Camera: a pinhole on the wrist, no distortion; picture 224 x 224 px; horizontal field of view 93.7 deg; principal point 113.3 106.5 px. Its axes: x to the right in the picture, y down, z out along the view. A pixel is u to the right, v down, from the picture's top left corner.
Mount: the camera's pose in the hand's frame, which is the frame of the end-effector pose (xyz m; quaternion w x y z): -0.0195 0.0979 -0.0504 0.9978 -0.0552 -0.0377 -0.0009
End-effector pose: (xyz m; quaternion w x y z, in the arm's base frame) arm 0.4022 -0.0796 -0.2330 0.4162 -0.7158 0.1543 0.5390
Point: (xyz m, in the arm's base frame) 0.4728 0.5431 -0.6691
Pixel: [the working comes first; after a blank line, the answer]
In the camera's frame: 0.6162 -0.3859 0.4261

outside the picture
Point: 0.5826 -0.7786 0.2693
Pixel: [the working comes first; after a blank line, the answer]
In the camera's frame: -0.5712 0.0559 -0.5909

behind the camera
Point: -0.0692 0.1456 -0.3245
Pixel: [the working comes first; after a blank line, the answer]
In the camera's frame: 0.0185 0.0612 0.5421

117 118
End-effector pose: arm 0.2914 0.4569 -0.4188 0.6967 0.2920 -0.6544 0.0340
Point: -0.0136 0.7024 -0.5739
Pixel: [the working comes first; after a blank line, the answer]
In the camera's frame: -0.2329 0.1536 0.2525

16 170
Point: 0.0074 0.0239 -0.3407
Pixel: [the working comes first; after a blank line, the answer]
In the camera's frame: 0.2333 -0.3575 0.4441

168 22
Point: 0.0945 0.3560 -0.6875
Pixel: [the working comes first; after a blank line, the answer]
In the camera's frame: -0.2037 -0.2250 0.2718

35 20
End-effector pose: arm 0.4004 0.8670 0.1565 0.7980 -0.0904 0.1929 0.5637
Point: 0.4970 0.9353 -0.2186
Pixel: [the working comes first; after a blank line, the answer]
In the camera's frame: 0.2406 -0.1621 -0.2846

behind the camera
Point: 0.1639 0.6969 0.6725
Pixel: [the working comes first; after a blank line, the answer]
In the camera's frame: -0.3754 0.0536 0.4475

25 119
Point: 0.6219 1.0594 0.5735
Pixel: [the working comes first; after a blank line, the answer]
In the camera's frame: 0.1196 -0.2656 0.5111

138 52
